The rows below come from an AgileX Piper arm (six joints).
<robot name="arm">
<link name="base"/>
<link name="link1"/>
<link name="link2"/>
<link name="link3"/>
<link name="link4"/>
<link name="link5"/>
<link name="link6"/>
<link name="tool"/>
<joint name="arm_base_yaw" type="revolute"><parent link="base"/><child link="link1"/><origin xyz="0 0 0.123"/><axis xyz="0 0 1"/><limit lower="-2.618" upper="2.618"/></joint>
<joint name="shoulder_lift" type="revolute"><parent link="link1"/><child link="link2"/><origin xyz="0 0 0"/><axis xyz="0 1 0"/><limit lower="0" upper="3.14"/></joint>
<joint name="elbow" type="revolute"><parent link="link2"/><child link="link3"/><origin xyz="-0.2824 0 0.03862"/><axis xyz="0 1 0"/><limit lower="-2.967" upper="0"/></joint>
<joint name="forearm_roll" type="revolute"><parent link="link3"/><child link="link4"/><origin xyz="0.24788 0 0.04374"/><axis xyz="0.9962 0 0.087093"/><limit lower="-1.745" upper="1.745"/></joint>
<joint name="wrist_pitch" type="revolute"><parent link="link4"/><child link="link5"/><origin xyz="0 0 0"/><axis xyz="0 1 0"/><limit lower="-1.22" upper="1.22"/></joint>
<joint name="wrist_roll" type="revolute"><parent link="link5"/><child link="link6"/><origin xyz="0.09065 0 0.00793"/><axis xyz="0.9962 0 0.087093"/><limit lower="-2.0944" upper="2.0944"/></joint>
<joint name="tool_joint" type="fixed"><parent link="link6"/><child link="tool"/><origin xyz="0 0 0" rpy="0 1.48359 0"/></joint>
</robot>
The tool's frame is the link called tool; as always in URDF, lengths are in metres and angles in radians.
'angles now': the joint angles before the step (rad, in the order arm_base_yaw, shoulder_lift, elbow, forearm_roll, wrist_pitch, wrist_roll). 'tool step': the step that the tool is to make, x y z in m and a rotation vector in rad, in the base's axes. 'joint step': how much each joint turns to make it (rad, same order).
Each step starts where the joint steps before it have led.
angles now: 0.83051, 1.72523, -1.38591, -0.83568, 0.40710, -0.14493
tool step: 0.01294, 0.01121, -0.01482, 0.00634, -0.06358, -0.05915
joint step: 0.01221, 0.07166, -0.01857, -0.31491, 0.01273, 0.31973
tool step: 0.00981, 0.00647, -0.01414, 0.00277, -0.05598, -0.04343
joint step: 0.00478, 0.05532, -0.00401, -0.24627, 0.02977, 0.24676
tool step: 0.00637, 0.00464, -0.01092, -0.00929, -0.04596, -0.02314
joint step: 0.00374, 0.04115, -0.00247, -0.15826, 0.03396, 0.14582
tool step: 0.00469, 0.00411, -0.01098, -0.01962, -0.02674, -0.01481
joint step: 0.00347, 0.03695, -0.00430, -0.08651, 0.03096, 0.07233
